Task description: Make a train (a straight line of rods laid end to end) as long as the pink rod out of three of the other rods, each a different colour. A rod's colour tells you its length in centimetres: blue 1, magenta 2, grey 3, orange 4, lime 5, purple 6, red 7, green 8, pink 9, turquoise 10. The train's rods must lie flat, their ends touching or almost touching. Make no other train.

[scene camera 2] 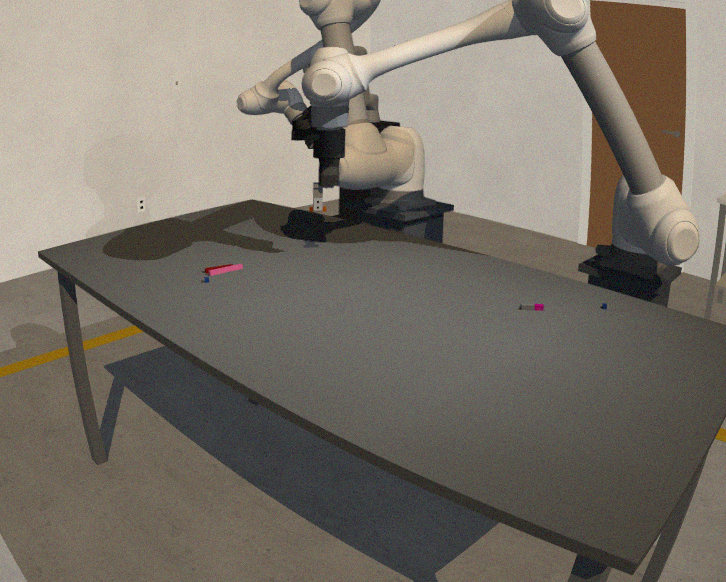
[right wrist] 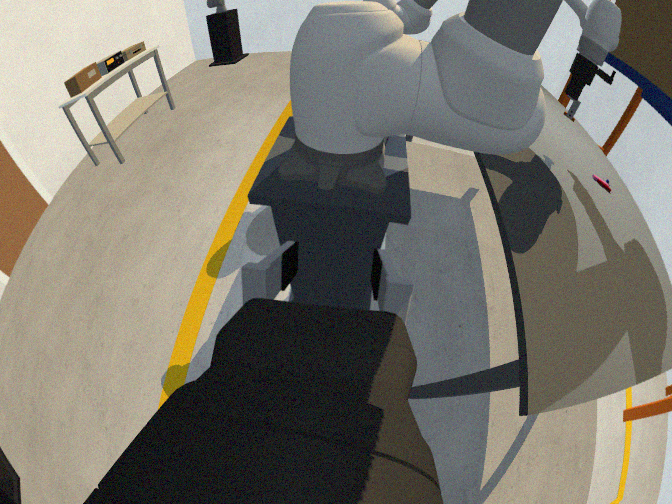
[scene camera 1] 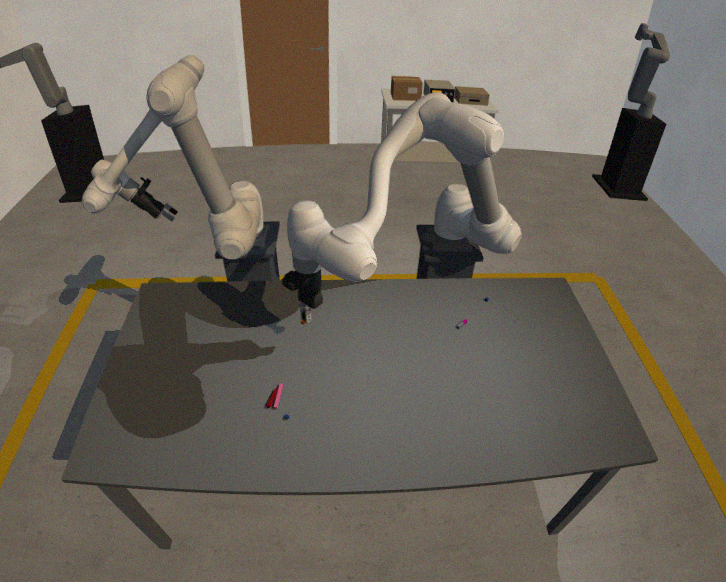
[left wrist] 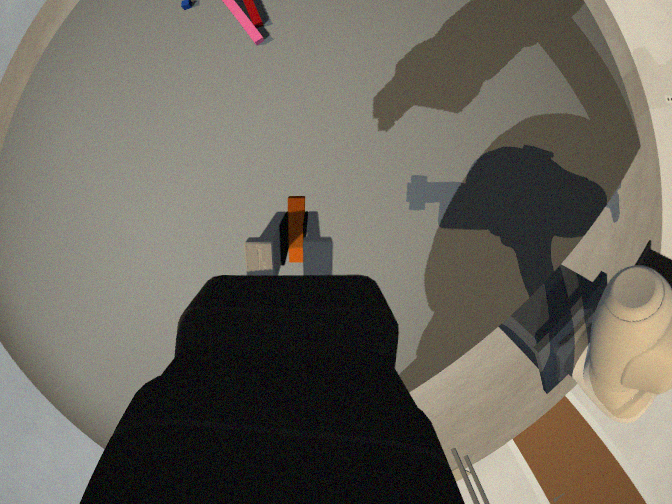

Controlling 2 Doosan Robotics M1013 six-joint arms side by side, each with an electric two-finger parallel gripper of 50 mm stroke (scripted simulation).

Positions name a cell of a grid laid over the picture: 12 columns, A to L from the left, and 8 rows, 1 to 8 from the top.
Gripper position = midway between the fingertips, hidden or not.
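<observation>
Left gripper (scene camera 1: F5), mine, visible. Left gripper (scene camera 2: F3) again. Orange rod (left wrist: F4), with my left gripper (left wrist: F4). My right gripper (right wrist: F5), plus the left gripper (right wrist: K2).
</observation>
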